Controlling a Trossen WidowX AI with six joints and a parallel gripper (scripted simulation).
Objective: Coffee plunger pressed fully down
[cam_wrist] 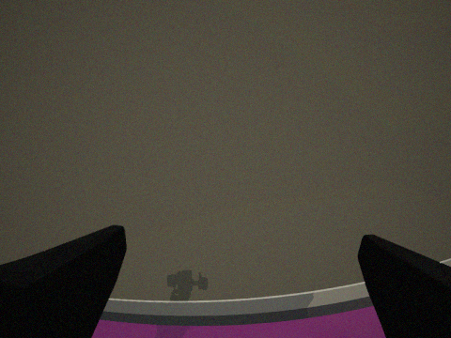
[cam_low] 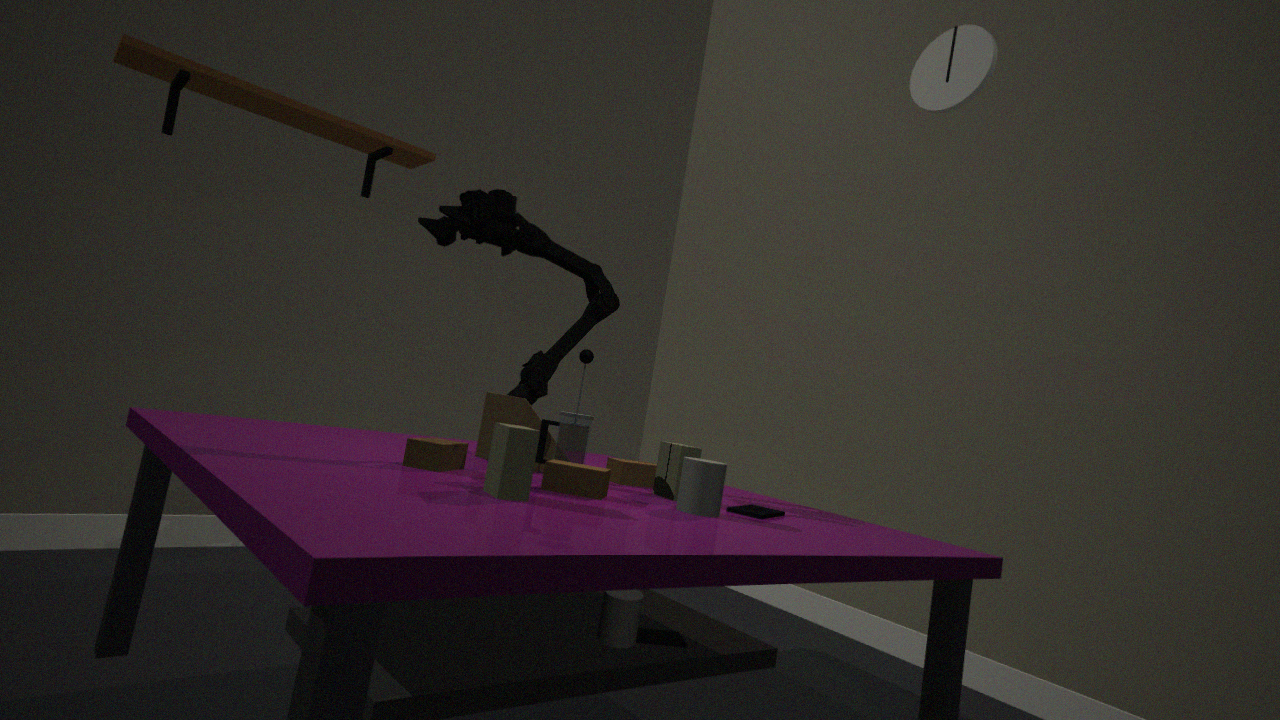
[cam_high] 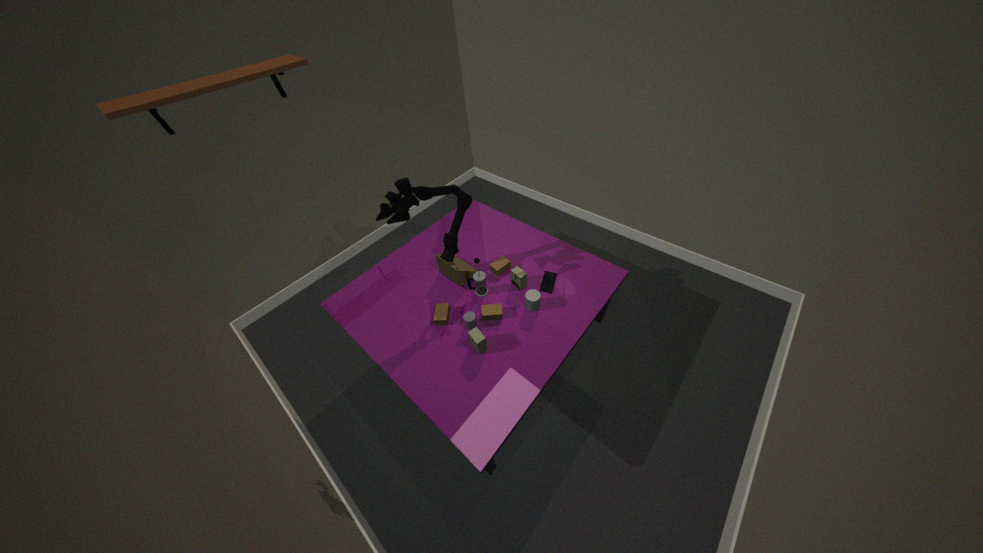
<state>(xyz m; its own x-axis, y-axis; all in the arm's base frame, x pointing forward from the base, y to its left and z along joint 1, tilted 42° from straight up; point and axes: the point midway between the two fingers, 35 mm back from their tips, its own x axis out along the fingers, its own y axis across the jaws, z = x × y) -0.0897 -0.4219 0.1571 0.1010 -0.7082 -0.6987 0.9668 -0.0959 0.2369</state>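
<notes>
My gripper tip is 32 cm short of the coffee press, 25 cm to the right of it and 39 cm above it.
</notes>
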